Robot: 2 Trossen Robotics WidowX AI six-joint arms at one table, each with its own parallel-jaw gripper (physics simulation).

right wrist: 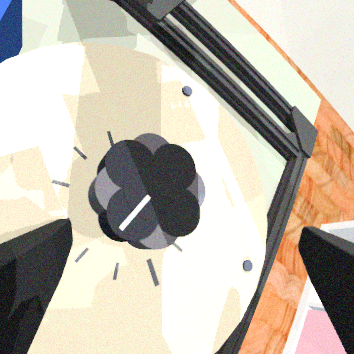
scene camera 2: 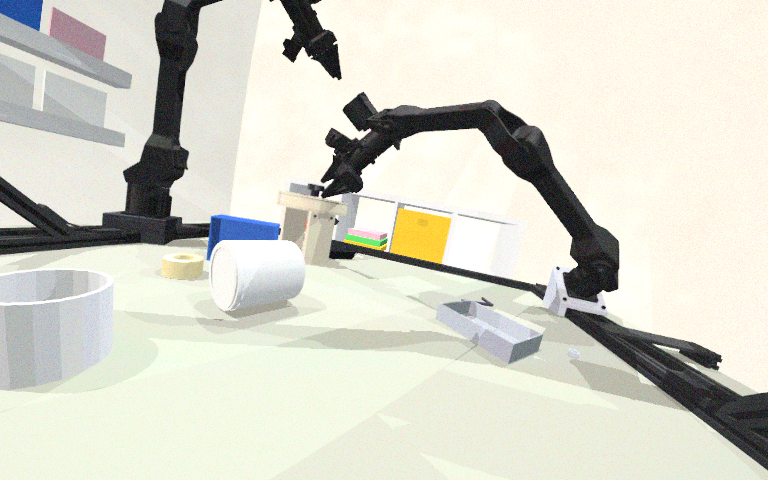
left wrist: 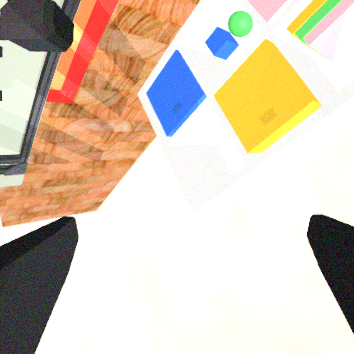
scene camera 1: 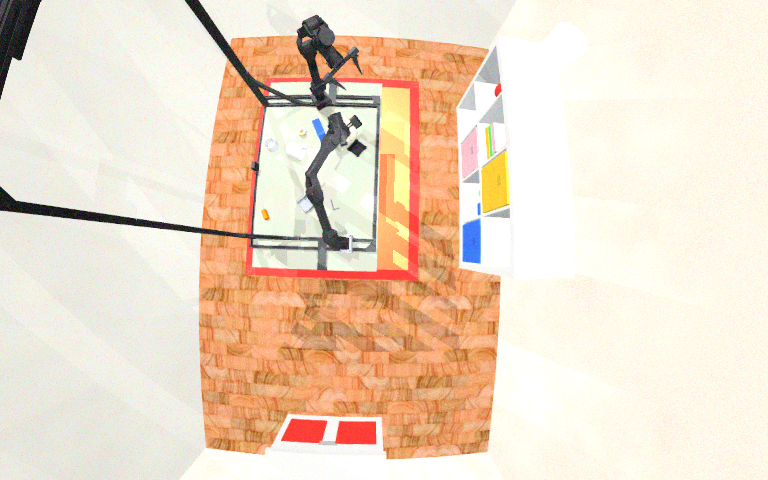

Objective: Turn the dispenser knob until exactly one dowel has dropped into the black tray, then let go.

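Where they show: left gripper, fingertip midpoint: [scene camera 2: 337, 78] [left wrist: 193, 226] [scene camera 1: 354, 82]; right gripper, fingertip midpoint: [right wrist: 188, 234]; left arm's base at its link origin: [scene camera 2: 146, 215] [scene camera 1: 320, 96]; right arm's base at its link origin: [scene camera 2: 579, 287] [scene camera 1: 345, 243].
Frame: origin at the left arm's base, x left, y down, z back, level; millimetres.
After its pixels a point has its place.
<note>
The dispenser [scene camera 1: 352, 133] {y -98, x 12, z -381 mm} [scene camera 2: 320, 240] is a cream stand with a round top plate. Its dark lobed knob [scene camera 2: 315, 189] {y -115, x -35, z -325 mm} [right wrist: 150, 190] {y -127, x -18, z -330 mm} sits on top; in the right wrist view the knob's white line points to the lower left. The black tray [scene camera 1: 357, 148] {y 45, x 17, z -409 mm} [scene camera 2: 342, 254] {y 32, x -26, z -419 mm} lies beside the dispenser's foot; I cannot make out any dowel in it. My right gripper [scene camera 2: 324, 188] {y -120, x 0, z -345 mm} [right wrist: 188, 234] {y -120, x 0, z -345 mm} is open and empty, its fingertips close to the knob, one on each side in the wrist view. My left gripper [scene camera 1: 352, 80] {y -418, x 73, z -348 mm} [scene camera 2: 339, 77] {y -418, x 73, z -348 mm} [left wrist: 193, 226] {y -418, x 73, z -348 mm} is open and empty, high up away from the dispenser.
A blue box [scene camera 1: 318, 129] {y -33, x -126, z -213 mm} [scene camera 2: 246, 234] {y -2, x -97, z -199 mm} stands next to the dispenser. A white cylinder [scene camera 2: 257, 275] {y -4, x -350, z -232 mm} lies on its side, near a pale yellow ring [scene camera 2: 181, 270] {y 34, x -237, z -132 mm} and a round white container [scene camera 2: 62, 333] {y 14, x -441, z -121 mm}. A shallow grey tray [scene camera 2: 523, 345] {y 28, x -465, z -530 mm} lies near the right arm's base. An orange object [scene camera 1: 265, 214] {y 19, x -659, z -457 mm} lies at the table's left.
</note>
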